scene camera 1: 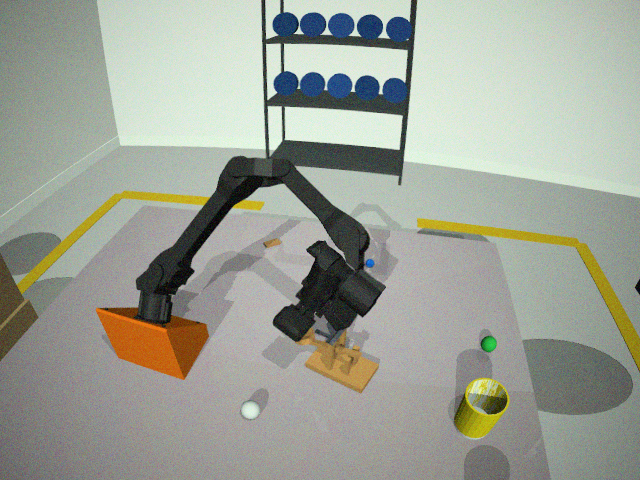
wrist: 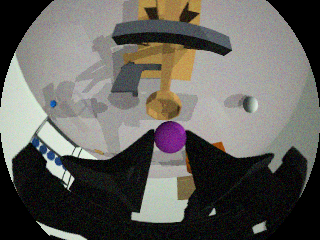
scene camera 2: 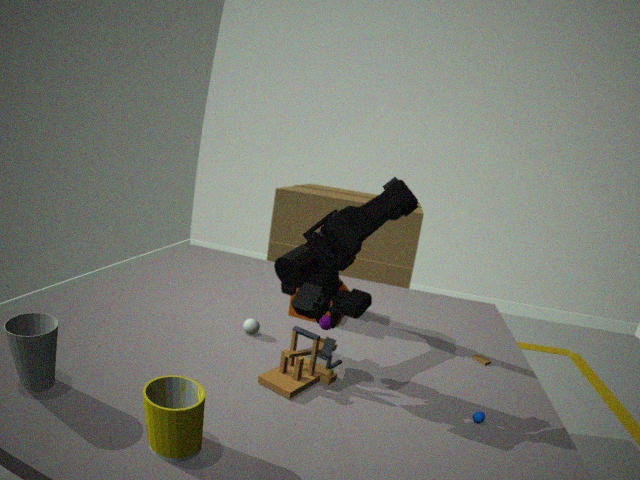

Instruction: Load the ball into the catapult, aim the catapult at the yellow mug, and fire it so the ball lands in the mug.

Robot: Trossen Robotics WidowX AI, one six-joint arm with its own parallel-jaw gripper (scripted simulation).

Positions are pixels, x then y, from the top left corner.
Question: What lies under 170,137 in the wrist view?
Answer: A purple ball.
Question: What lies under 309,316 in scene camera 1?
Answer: My gripper.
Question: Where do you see a wooden catapult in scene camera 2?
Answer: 294,375
